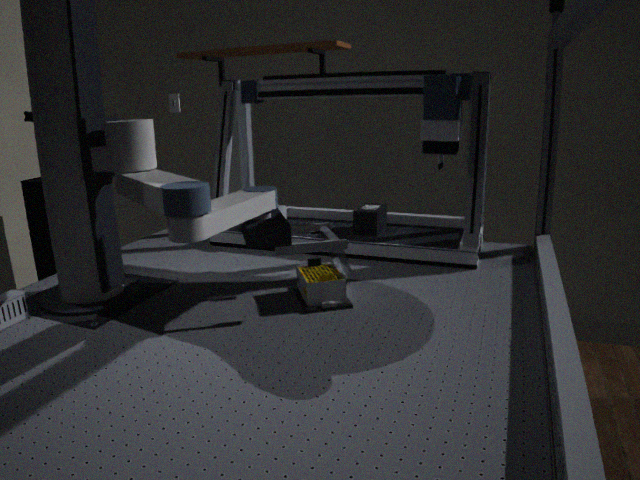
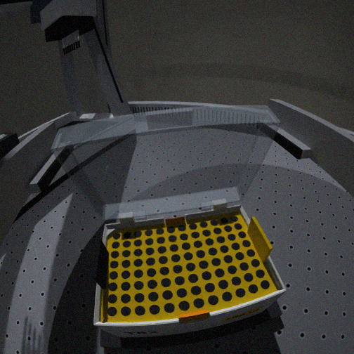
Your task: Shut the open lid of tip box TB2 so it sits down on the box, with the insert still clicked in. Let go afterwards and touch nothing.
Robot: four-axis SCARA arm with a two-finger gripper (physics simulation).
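Pixels of known places: gripper, fingertip midpoint: (image 1: 337,234); arm's base, origin of the base link: (image 1: 94,299).
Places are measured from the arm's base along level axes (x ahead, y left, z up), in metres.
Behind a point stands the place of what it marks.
Tip box TB2 (image 1: 324,293) {x 0.556, y 0.107, z 0.046 m} (image 2: 145,330) stands on the perforated table, with its yellow insert (image 1: 319,273) {x 0.524, y 0.164, z 0.069 m} (image 2: 183,265) inside and level with the rim. An orange clip (image 2: 194,316) shows at the front and another orange clip (image 2: 175,220) at the hinge side. The clear lid (image 1: 341,266) {x 0.568, y 0.187, z 0.082 m} (image 2: 172,200) stands open, tilted up and back from the hinge. My gripper (image 1: 340,240) {x 0.562, y 0.183, z 0.155 m} (image 2: 165,117) is above and behind the box. Its two wide-set fingers are shut on the lid's side edges near the upper rim. The exact contact is faint through the clear plastic.
A gantry frame (image 1: 478,170) {x 0.837, y 0.510, z 0.262 m} with a hanging head (image 1: 440,113) {x 0.741, y 0.465, z 0.407 m} stands behind the box. A dark block (image 1: 368,221) {x 0.540, y 0.515, z 0.105 m} sits on the gantry's deck. A yellow tab (image 2: 260,239) stands up at the box's right side. A raised rail (image 1: 566,351) {x 1.025, y -0.049, z 0.060 m} runs along the table's right edge.
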